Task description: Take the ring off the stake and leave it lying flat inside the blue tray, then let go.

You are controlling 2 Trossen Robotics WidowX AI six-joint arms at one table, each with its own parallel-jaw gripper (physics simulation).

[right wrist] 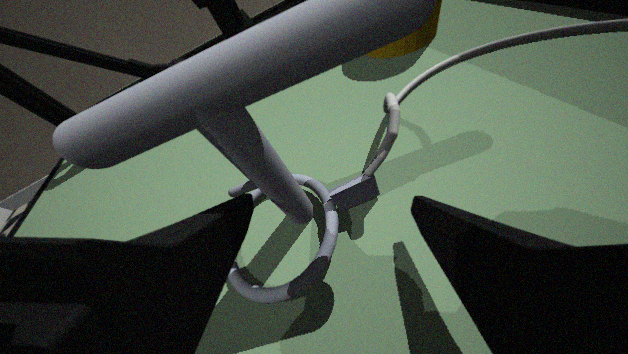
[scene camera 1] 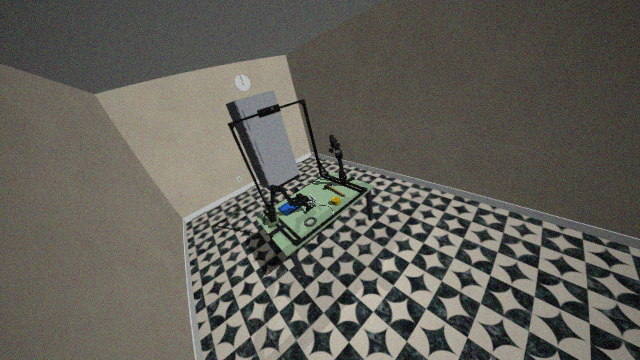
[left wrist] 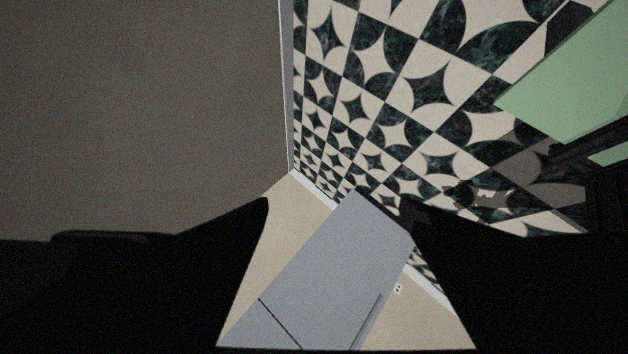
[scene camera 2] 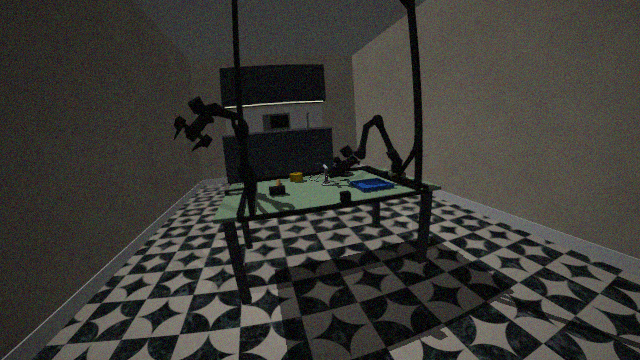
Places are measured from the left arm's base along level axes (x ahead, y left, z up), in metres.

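Where they show: left gripper, fingertip midpoint: [scene camera 1: 332, 147] [left wrist: 333, 203] [scene camera 2: 182, 145]; right gripper, fingertip midpoint: [right wrist: 333, 202] [scene camera 1: 312, 203] [scene camera 2: 329, 177]; left arm's base at its link origin: [right wrist: 236, 31] [scene camera 1: 344, 182]; right arm's base at its link origin: [scene camera 1: 273, 220] [scene camera 2: 396, 171].
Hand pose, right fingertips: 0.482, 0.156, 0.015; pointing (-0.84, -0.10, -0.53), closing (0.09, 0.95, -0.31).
Observation:
Each offset is from my right fingertips to the centre of the thing, as dx, dy, dz. "spot": to the spot under its first point.
The grey stake @(-0.018, -0.017, -0.007) [scene camera 2: 325, 172] [right wrist: 240, 75] has a thick crossbar on a slanting stem in the right wrist view. A pale grey ring @(spot: +0.010, -0.007, -0.018) [right wrist: 330, 232] surrounds the stem's foot low over the table, with a small grey block @(spot: -0.013, +0.014, -0.018) [right wrist: 357, 192] and a thin bent wire @(spot: -0.030, +0.041, +0.018) [right wrist: 392, 120] beside it. The blue tray @(+0.249, -0.150, -0.023) [scene camera 1: 287, 208] [scene camera 2: 371, 185] lies right of the stake in scene camera 2. My right gripper [scene camera 2: 334, 170] [right wrist: 333, 202] is open and empty; the ring shows beyond its fingers, its left part hidden by one. My left gripper [scene camera 2: 184, 143] [left wrist: 333, 203] is open and empty, high off the table.
A yellow cylinder @(-0.230, +0.111, -0.010) [scene camera 1: 336, 200] [scene camera 2: 296, 177] [right wrist: 407, 45] stands on the green table. A hammer @(-0.319, -0.090, -0.015) [scene camera 1: 336, 190] [scene camera 2: 277, 190] lies farther along. A separate dark ring @(spot: +0.162, +0.231, -0.019) [scene camera 1: 306, 223] lies near the table edge in scene camera 1. A black frame [scene camera 2: 416, 100] rises over the table.

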